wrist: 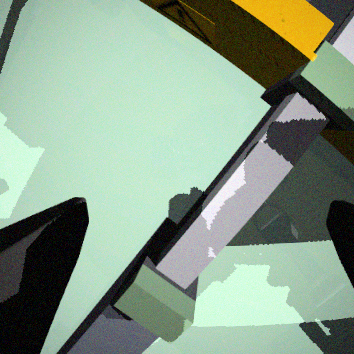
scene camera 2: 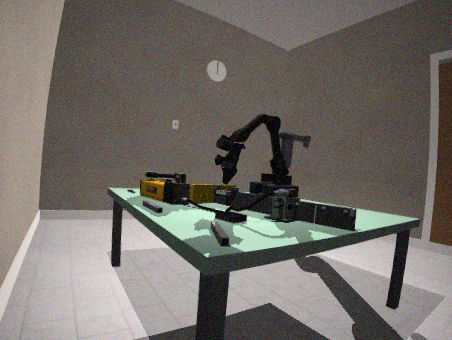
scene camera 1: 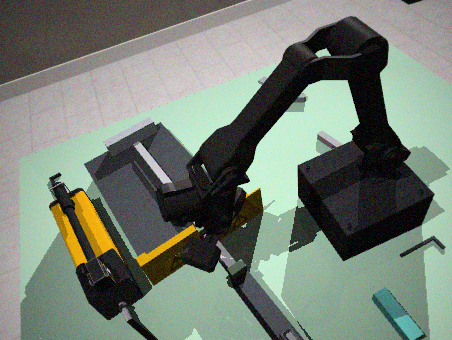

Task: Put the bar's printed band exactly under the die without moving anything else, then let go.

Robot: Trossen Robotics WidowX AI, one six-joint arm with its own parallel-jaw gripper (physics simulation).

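Frame: origin at the arm's base, x ahead, y left, z up, level; metres.
Seen in the pictures: gripper, fingertip midpoint: (wrist: 210,211) (scene camera 2: 224,183) (scene camera 1: 213,247); arm's base, origin of the base link: (scene camera 2: 279,183) (scene camera 1: 378,168).
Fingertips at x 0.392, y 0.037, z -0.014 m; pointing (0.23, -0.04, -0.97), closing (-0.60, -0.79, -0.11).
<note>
Pixels of each thing's top centre, then the offset from my fingertips to it. "pt": a spot on its surface instead. Level surfaces: height alone.
- long light-grey bar, surface spot: (wrist: 225,200) (scene camera 1: 220,253) pt dx -0.009, dy -0.002, dz -0.035 m
- yellow guard, surface spot: (wrist: 285,25) pt dx +0.038, dy -0.062, dz -0.012 m
- dark track, surface spot: (scene camera 1: 262,302) pt dx -0.054, dy +0.131, dz -0.030 m
- dark green machine, surface spot: (scene camera 2: 284,206) pt dx -0.041, dy +0.402, dz -0.049 m
- yellow-and-black machine, surface spot: (scene camera 1: 85,230) pt dx +0.270, dy -0.171, dz -0.021 m
- dark bed, its level: dz -0.055 m
- teal block, middle of its top: (scene camera 1: 417,337) dx -0.292, dy +0.270, dz -0.077 m
- hex key, middle of its top: (scene camera 1: 422,250) dx -0.415, dy +0.119, dz -0.099 m
A long light-grey bar (scene camera 1: 227,255) (wrist: 225,200) runs through a slot in the yellow guard (scene camera 1: 167,255) (wrist: 285,25) and between two green blocks. The near green block (scene camera 1: 236,272) (wrist: 155,302) sits across the dark track (scene camera 1: 262,302); the other green block (wrist: 327,72) is at the guard. My gripper (scene camera 1: 220,242) (scene camera 2: 227,181) (wrist: 210,211) is open and empty, above the bar, with a finger on each side of it in the wrist view. I cannot make out the printed band. A dark green machine (scene camera 2: 284,206) stands by the track; whether it carries the die is unclear.
A yellow-and-black machine (scene camera 1: 85,230) (scene camera 2: 162,190) with a cable stands beside the dark bed (scene camera 1: 120,210). A teal block (scene camera 1: 397,312), a hex key (scene camera 1: 422,245) and loose grey bars (scene camera 1: 327,140) (scene camera 2: 220,232) lie on the table. The arm's black base (scene camera 1: 365,205) stands at right.
</note>
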